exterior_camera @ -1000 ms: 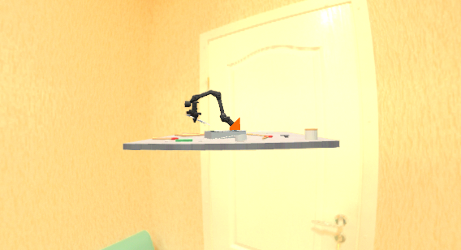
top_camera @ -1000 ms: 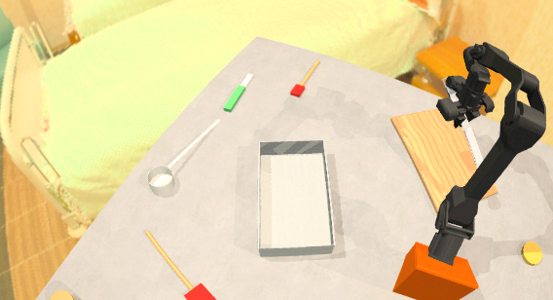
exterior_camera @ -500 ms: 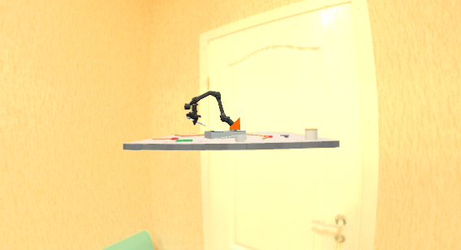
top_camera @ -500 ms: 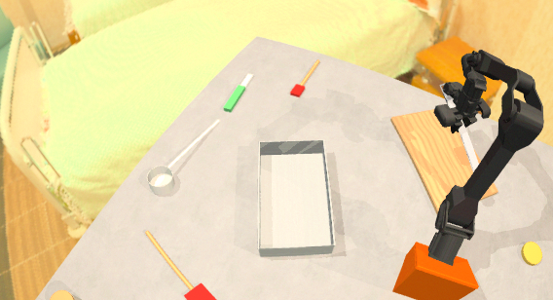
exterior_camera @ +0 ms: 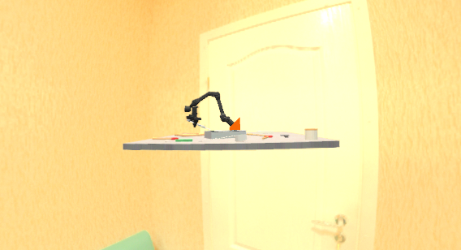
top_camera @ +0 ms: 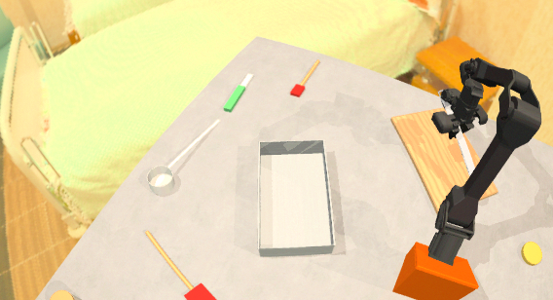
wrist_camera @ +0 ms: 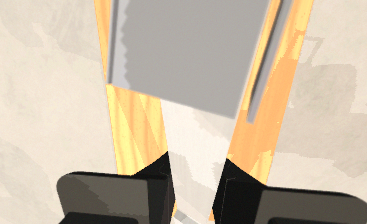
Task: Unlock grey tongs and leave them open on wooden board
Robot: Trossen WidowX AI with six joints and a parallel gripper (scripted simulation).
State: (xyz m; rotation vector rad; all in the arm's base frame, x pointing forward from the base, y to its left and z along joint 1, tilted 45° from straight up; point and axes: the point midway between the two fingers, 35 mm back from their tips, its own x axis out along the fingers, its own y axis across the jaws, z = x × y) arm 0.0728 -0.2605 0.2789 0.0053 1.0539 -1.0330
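Right now the wooden board is 10 mm to the left of my gripper tip and 70 mm below it. From my gripper tip the other things lie so: roasting tin (320 mm ahead, 360 mm to the left, 50 mm below).
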